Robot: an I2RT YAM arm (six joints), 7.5 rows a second.
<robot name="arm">
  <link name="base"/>
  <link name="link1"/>
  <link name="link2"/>
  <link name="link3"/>
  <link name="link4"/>
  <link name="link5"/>
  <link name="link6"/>
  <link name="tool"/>
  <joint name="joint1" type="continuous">
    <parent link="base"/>
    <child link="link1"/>
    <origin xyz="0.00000 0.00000 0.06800" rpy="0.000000 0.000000 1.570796"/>
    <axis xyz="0 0 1"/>
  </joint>
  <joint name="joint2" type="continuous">
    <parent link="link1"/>
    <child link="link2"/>
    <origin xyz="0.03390 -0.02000 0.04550" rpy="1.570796 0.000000 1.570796"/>
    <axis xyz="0 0 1"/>
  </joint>
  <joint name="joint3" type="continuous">
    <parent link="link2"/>
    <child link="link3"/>
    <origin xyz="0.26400 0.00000 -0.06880" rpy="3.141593 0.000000 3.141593"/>
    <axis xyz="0 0 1"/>
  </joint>
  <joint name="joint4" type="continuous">
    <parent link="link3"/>
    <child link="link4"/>
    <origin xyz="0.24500 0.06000 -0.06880" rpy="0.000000 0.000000 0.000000"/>
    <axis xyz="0 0 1"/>
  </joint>
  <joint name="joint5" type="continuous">
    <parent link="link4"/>
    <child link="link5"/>
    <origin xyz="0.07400 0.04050 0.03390" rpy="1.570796 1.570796 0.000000"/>
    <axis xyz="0 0 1"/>
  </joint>
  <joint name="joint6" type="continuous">
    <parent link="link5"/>
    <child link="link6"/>
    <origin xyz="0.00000 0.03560 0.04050" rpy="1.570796 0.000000 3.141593"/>
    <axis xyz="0 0 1"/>
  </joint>
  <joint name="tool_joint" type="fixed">
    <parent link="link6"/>
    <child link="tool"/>
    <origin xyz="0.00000 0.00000 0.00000" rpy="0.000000 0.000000 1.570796"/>
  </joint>
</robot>
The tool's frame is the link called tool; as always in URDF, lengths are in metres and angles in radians. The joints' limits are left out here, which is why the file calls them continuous.
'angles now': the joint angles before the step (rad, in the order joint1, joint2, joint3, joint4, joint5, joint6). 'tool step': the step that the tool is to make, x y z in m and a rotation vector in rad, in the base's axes. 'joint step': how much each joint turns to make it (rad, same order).
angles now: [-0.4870, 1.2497, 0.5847, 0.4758, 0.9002, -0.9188]
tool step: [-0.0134, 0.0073, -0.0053, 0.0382, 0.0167, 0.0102]
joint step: [-0.0008, -0.0706, -0.0401, -0.0915, -0.0163, 0.0365]
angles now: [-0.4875, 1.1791, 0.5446, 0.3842, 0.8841, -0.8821]
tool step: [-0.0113, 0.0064, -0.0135, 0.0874, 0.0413, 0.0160]
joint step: [-0.0019, -0.0475, -0.0290, -0.1541, -0.0351, 0.0761]
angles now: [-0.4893, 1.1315, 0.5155, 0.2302, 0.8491, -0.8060]
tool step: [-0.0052, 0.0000, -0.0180, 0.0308, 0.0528, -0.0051]
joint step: [-0.0114, 0.0174, -0.0450, 0.0021, -0.0066, -0.0010]
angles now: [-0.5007, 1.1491, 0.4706, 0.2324, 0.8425, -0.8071]
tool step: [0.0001, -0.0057, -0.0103, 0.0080, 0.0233, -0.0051]
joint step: [-0.0228, 0.0432, -0.0172, 0.0491, -0.0140, -0.0175]
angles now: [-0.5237, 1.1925, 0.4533, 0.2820, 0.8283, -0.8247]
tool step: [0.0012, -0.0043, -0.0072, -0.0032, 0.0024, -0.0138]
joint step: [-0.0130, 0.0404, -0.0111, 0.0545, 0.0024, -0.0048]
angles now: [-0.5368, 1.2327, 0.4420, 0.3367, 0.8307, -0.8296]
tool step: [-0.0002, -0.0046, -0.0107, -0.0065, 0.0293, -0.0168]
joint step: [-0.0161, 0.0508, -0.0197, 0.0690, 0.0098, -0.0273]
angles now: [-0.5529, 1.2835, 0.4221, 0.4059, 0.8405, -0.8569]
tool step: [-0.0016, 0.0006, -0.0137, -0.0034, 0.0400, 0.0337]
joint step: [-0.0038, 0.0431, -0.0437, 0.0959, -0.0233, -0.0561]
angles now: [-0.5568, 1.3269, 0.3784, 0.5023, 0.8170, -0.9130]
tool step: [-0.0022, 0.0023, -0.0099, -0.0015, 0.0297, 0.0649]
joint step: [-0.0024, 0.0253, -0.0427, 0.0879, -0.0538, -0.0623]
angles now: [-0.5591, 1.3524, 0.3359, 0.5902, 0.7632, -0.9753]
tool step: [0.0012, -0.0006, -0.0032, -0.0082, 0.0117, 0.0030]
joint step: [0.0009, 0.0246, -0.0046, 0.0359, 0.0035, -0.0178]
